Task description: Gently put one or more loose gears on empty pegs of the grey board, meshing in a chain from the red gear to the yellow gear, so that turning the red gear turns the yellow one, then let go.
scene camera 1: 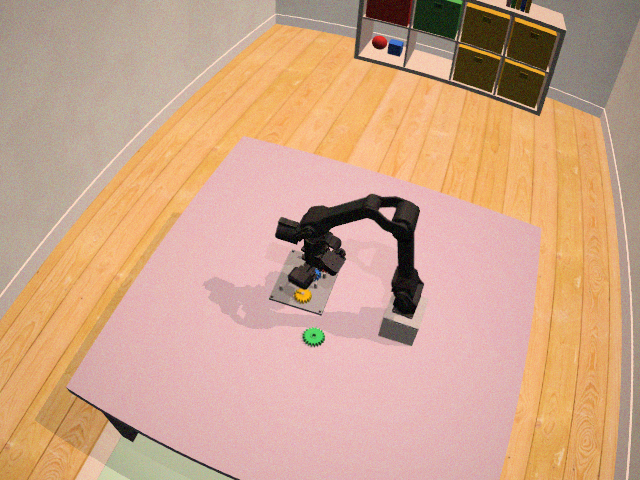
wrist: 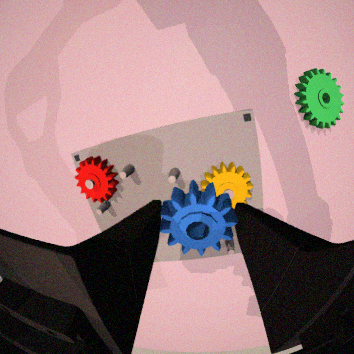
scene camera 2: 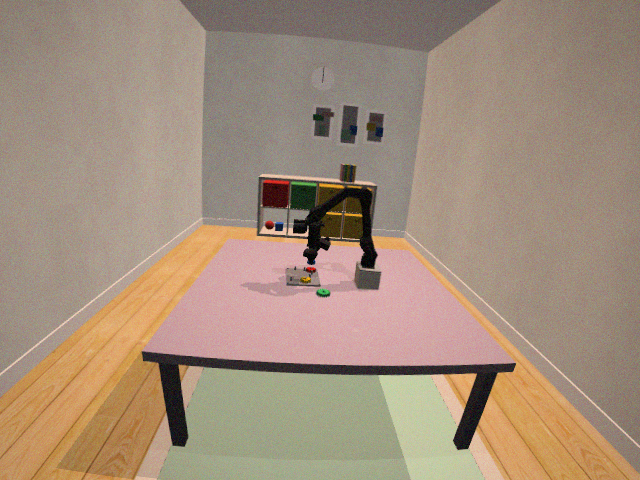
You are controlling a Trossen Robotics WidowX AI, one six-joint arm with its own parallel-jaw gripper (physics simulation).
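Frame: origin at the arm's base, x ahead, y left, z up, level; millimetres.
Seen in the pictures: gripper, fingertip midpoint: [scene camera 1: 315, 275] [wrist: 198, 208] [scene camera 2: 312, 262]; arm's base, origin of the base link: [scene camera 1: 405, 306] [scene camera 2: 367, 265].
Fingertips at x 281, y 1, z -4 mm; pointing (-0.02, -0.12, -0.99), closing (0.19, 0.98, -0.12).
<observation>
Offsets run from my fingertips to a thing's top centre. Level surfaces: height alone.
My gripper [scene camera 1: 316, 270] [scene camera 2: 312, 258] [wrist: 198, 208] is shut on the blue gear @[dy -1, dx +6, dz +12 mm] [wrist: 192, 212] and holds it above the grey board @[dy -39, dx +44, dz -71 mm] [scene camera 1: 326, 299] [scene camera 2: 292, 282] [wrist: 210, 135]. In the wrist view the blue gear overlaps the lower edge of the yellow gear @[dy +25, dx +27, dz -76 mm] [scene camera 1: 302, 296] [scene camera 2: 306, 280] [wrist: 234, 181], which sits on the board. The red gear @[dy -117, dx +3, dz -76 mm] [scene camera 2: 310, 269] [wrist: 102, 177] sits on a peg at the board's other end. Bare pegs @[dy -75, dx -2, dz -72 mm] [wrist: 128, 171] @[dy -26, dx +7, dz -72 mm] [wrist: 174, 175] @[dy -117, dx +37, dz -72 mm] [wrist: 104, 207] @[dy +28, dx +100, dz -72 mm] [wrist: 230, 246] stand on the board. The green gear @[dy +143, dx -60, dz -84 mm] [scene camera 1: 307, 338] [scene camera 2: 323, 292] [wrist: 313, 100] lies flat on the table, off the board.
The arm's grey base block [scene camera 1: 398, 326] [scene camera 2: 367, 277] stands on the pink table @[dz -101 mm] [scene camera 1: 248, 392] [scene camera 2: 330, 330], right of the board in the scene views. A shelf unit [scene camera 1: 552, 67] [scene camera 2: 258, 206] with coloured boxes stands on the floor behind the table.
</observation>
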